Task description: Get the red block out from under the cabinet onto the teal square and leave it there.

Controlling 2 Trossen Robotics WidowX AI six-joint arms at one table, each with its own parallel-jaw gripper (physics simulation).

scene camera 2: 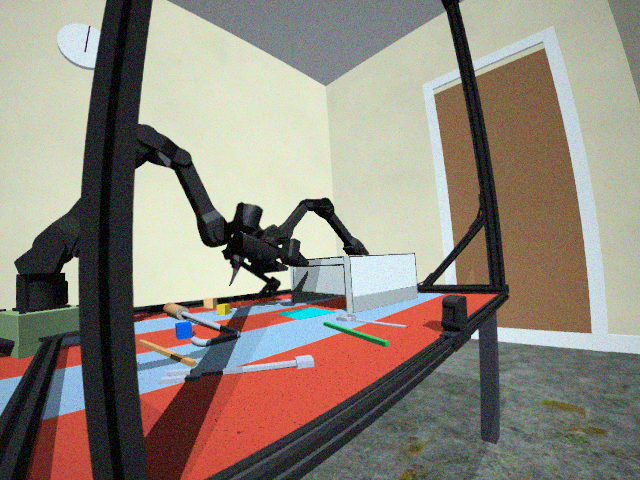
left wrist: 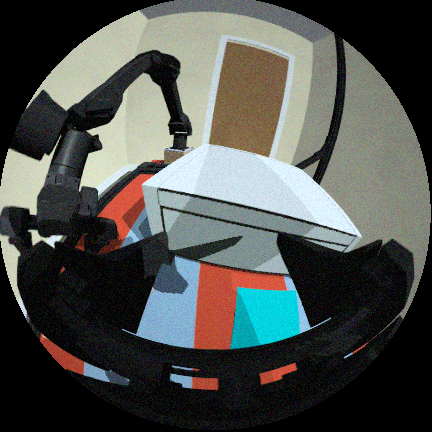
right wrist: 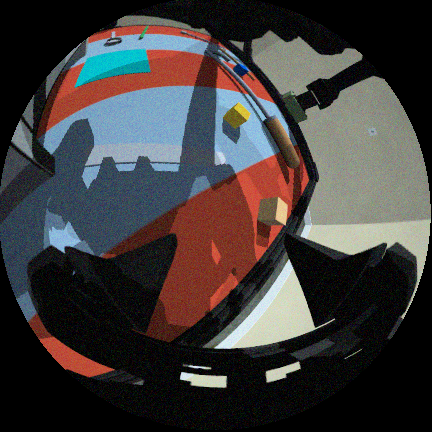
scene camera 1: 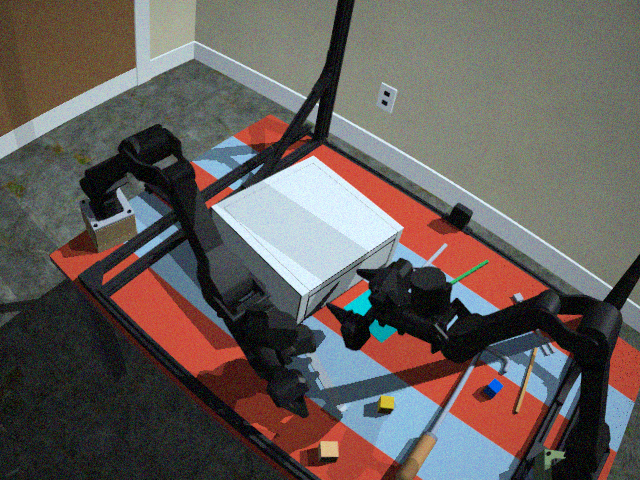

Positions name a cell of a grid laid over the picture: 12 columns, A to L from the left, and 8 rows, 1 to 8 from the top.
Labels:
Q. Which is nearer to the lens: the wooden-handled tool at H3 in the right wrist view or the flat strip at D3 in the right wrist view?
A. The flat strip.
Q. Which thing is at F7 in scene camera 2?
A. A grey wrench.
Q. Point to a wooden-handled tool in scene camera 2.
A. D6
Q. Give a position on a teal square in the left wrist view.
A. At H6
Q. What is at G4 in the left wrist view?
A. A cabinet.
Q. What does my right gripper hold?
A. Nothing.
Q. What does the flat strip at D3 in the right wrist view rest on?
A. The table.

